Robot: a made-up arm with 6 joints. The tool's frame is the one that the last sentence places.
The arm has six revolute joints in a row. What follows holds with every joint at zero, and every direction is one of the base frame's.
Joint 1 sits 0.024 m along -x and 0.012 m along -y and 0.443 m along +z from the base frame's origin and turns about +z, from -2.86 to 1.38 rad.
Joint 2 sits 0.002 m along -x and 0.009 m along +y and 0.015 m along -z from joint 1 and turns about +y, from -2.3 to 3.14 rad.
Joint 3 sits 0.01 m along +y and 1.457 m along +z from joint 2 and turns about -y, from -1.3 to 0.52 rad.
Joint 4 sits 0.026 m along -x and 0.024 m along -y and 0.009 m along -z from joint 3 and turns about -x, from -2.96 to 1.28 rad.
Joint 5 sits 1.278 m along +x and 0.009 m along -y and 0.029 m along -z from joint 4 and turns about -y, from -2.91 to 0.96 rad.
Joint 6 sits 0.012 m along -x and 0.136 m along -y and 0.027 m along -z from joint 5 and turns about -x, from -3.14 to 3.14 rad.
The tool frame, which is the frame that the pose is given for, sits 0.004 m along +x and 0.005 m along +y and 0.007 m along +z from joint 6; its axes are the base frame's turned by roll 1.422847, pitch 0.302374 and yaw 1.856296 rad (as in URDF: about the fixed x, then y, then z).
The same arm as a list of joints. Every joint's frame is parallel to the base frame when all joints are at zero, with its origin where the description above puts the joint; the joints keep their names.
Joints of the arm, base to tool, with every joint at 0 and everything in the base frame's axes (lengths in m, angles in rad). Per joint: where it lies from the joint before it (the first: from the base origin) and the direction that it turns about. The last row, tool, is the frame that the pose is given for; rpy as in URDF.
joint 1: origin -0.024 -0.012 0.443 axis +z
joint 2: origin -0.002 0.009 -0.015 axis +y
joint 3: origin 0 0.01 1.457 axis -y
joint 4: origin -0.026 -0.024 -0.009 axis -x
joint 5: origin 1.278 -0.009 -0.029 axis -y
joint 6: origin -0.012 -0.136 -0.027 axis -x
tool: origin 0.004 0.005 0.007 rpy 1.4228 0.3024 1.8563
Joint limits (rad, base to tool): -2.86..1.38 -2.3..3.14 -1.3..0.52 -2.96..1.28 -2.91..0.96 -3.14..3.14

